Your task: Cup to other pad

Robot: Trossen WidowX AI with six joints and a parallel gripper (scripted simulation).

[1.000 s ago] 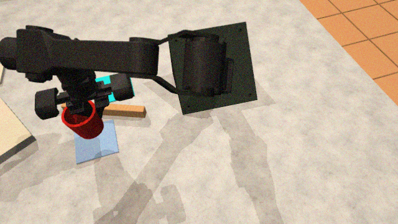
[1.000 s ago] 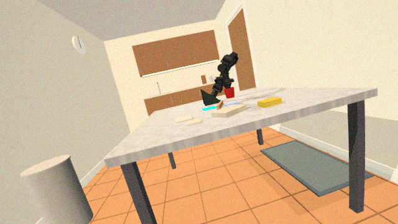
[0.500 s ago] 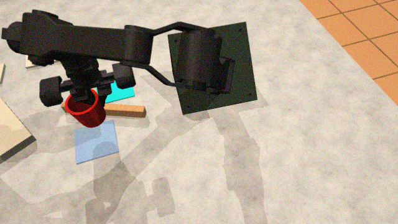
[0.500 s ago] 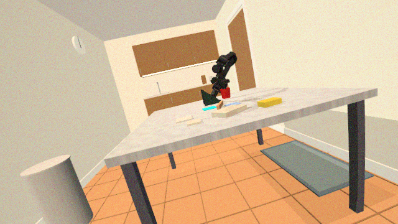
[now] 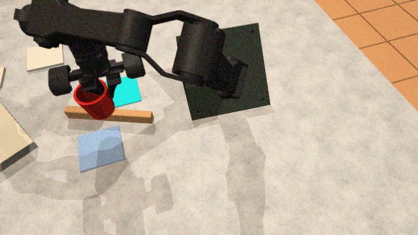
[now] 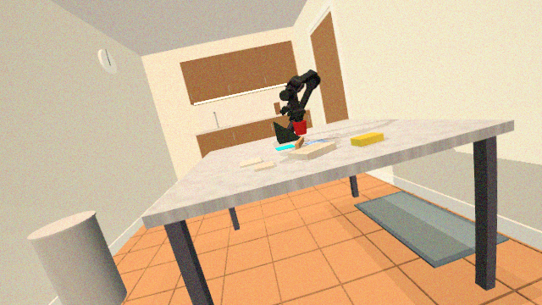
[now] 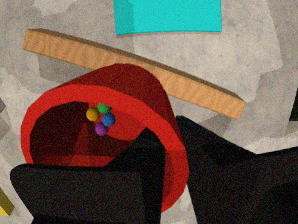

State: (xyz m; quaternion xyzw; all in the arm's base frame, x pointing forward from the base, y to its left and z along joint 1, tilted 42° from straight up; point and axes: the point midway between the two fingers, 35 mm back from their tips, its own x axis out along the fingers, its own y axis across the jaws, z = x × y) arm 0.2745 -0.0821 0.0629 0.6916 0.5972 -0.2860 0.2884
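The cyan pad is 20 mm behind my gripper tip, 100 mm to the right of it and 100 mm below it. From my gripper tip the other things lie so: red cup 30 mm ahead; then light blue pad 60 mm ahead, 60 mm to the left, 100 mm below; then wooden bar 20 mm ahead, 20 mm to the right, 90 mm below.
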